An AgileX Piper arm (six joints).
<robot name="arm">
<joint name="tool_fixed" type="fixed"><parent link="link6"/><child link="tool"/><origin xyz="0 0 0"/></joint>
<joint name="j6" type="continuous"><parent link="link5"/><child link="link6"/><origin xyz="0 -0.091 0" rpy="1.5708 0 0"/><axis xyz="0 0 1"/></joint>
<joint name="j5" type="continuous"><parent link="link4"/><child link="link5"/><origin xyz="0 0 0" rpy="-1.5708 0 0"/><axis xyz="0 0 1"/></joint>
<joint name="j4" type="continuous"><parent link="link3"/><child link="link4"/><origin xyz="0.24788 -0.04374 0" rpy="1.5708 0 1.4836"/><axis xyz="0 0 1"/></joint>
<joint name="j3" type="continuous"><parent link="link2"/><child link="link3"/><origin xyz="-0.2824 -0.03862 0"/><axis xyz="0 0 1"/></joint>
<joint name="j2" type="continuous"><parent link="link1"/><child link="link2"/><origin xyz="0 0 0" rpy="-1.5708 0 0"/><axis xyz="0 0 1"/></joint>
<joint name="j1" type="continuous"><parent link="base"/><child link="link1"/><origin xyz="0 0 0.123"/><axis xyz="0 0 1"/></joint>
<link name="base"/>
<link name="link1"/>
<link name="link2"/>
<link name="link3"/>
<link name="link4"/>
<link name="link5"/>
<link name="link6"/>
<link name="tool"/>
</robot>
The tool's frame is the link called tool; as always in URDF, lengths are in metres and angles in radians. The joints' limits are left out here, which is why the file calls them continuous.
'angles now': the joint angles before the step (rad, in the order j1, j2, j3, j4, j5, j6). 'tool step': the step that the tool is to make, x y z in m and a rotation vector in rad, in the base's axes. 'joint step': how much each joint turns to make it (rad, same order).
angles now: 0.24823, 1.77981, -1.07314, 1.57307, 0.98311, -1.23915
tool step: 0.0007, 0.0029, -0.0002, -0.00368, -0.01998, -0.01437
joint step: 0.01114, -0.00003, 0.00160, 0.02177, -0.02548, -0.02463
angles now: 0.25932, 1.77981, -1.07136, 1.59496, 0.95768, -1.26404
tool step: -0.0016, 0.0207, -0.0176, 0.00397, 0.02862, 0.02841
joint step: 0.05902, 0.05479, -0.00018, 0.04884, -0.01578, -0.03578
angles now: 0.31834, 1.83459, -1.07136, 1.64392, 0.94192, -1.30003
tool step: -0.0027, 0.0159, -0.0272, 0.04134, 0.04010, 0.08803
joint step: 0.03286, 0.09249, -0.00005, 0.04314, 0.08207, -0.07284
